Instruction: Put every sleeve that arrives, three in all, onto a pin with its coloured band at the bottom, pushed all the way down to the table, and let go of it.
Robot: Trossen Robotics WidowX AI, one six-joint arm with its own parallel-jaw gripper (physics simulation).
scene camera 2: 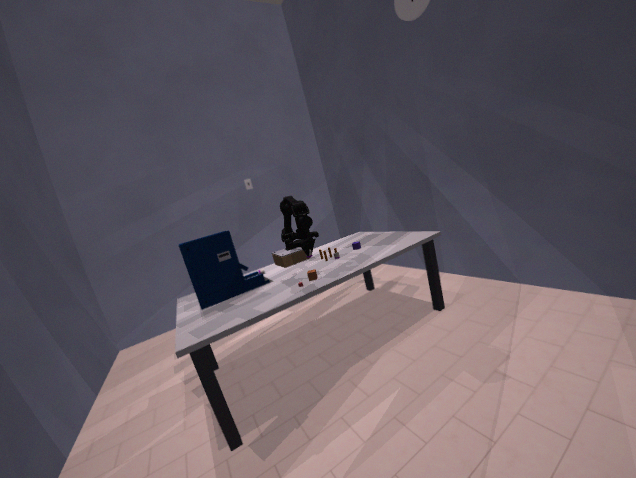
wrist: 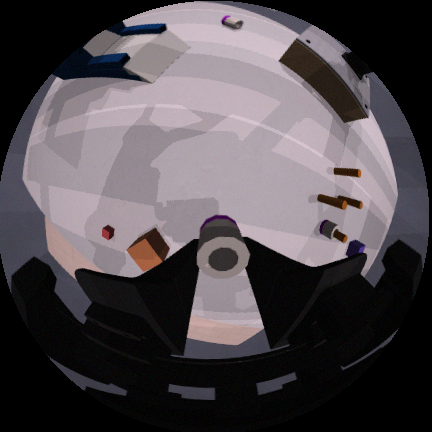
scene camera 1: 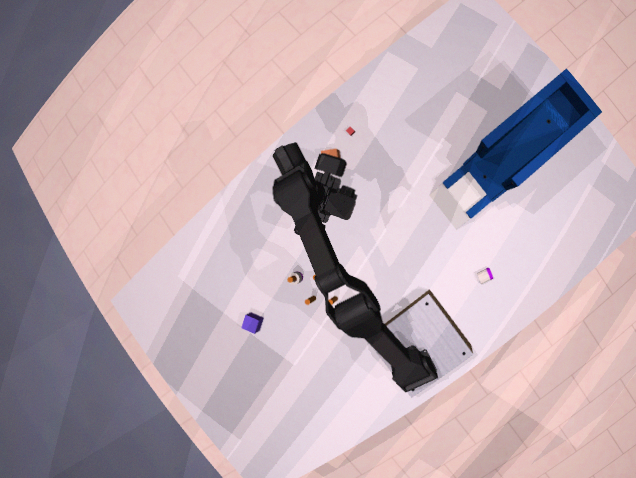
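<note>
My gripper (scene camera 1: 333, 184) (wrist: 220, 243) is shut on a grey sleeve (wrist: 223, 235), held roughly upright above the table, its purple band at the lower end. The arm hides this sleeve in scene camera 1. A second sleeve (scene camera 1: 297, 277) (scene camera 2: 336, 255) (wrist: 328, 229) sits around a pin, its purple band at the bottom and the pin's orange top sticking out. Three bare pins stand beside it: one pin (scene camera 1: 310, 300) (wrist: 332, 201), another (scene camera 1: 333, 299) (wrist: 347, 172), and a third (scene camera 1: 314, 277) (wrist: 354, 203), partly hidden. A third sleeve (scene camera 1: 484, 275) (wrist: 232, 22) lies on its side, far from the pins.
A blue chute (scene camera 1: 560, 143) (scene camera 2: 210, 272) (wrist: 110, 59) stands at one side. A brown-sided box (scene camera 1: 437, 334) (scene camera 2: 289, 256) (wrist: 325, 82) is by the arm's base. An orange block (scene camera 1: 330, 153) (scene camera 2: 312, 274) (wrist: 146, 254), a red cube (scene camera 1: 350, 131) (wrist: 108, 232) and a purple cube (scene camera 1: 251, 322) (wrist: 355, 248) lie about.
</note>
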